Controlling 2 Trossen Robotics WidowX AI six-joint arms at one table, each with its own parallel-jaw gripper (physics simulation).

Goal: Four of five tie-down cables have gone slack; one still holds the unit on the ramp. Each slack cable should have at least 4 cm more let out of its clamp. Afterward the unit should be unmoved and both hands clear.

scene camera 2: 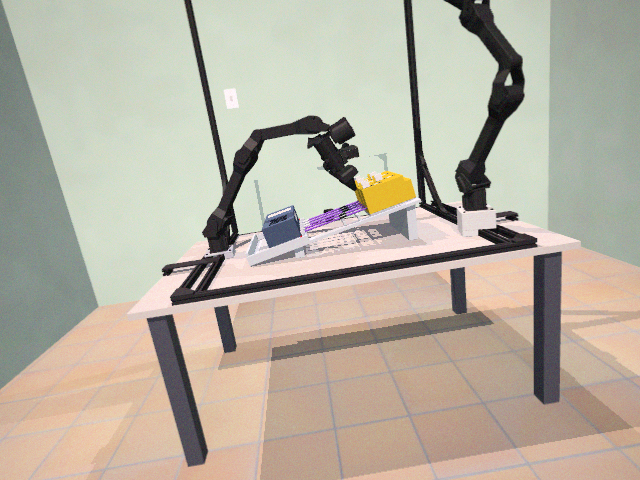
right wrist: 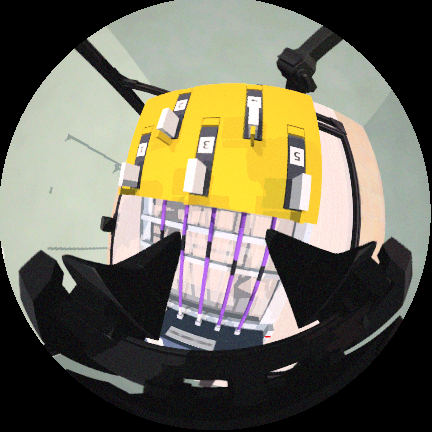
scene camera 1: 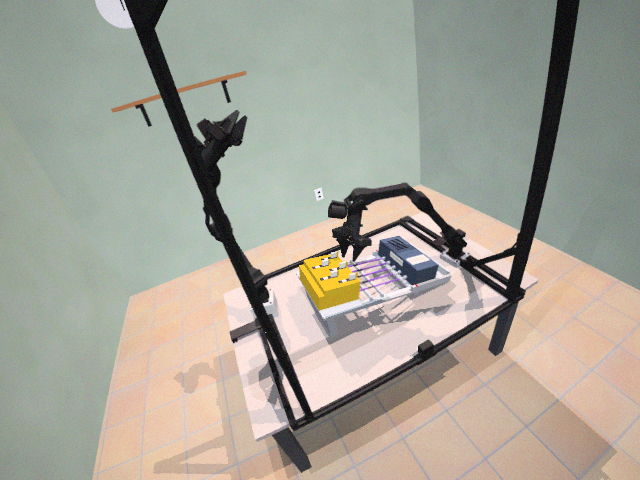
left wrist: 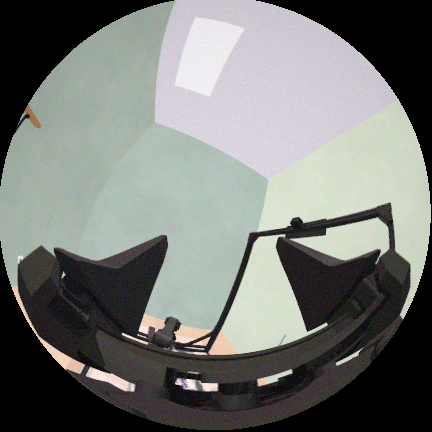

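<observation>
The yellow clamp block (scene camera 1: 336, 297) (scene camera 2: 385, 197) (right wrist: 230, 175) sits at the ramp's (scene camera 2: 276, 253) high end. White levers 1 (right wrist: 129, 175), 2 (right wrist: 168, 121), 3 (right wrist: 194, 176), 4 (right wrist: 254, 114) and 5 (right wrist: 301, 192) stand on it; lever 4 looks narrower. Several purple cables (right wrist: 202, 295) run to the blue unit (scene camera 1: 423, 273) (scene camera 2: 283, 232) (right wrist: 240, 340) at the low end. Which are slack I cannot tell. My right gripper (scene camera 1: 349, 257) (right wrist: 224, 235) is open and empty above the cables, beside the block. My left gripper (scene camera 1: 241, 115) (left wrist: 223, 242) is open and empty, raised high away from the block.
A black frame with tall posts (scene camera 1: 540, 155) and low rails (scene camera 2: 310, 276) surrounds the work area on the table (scene camera 1: 330, 366). A small black box (scene camera 1: 425, 348) sits on the rail at the front in scene camera 1. The ramp stands on the table between both arm bases.
</observation>
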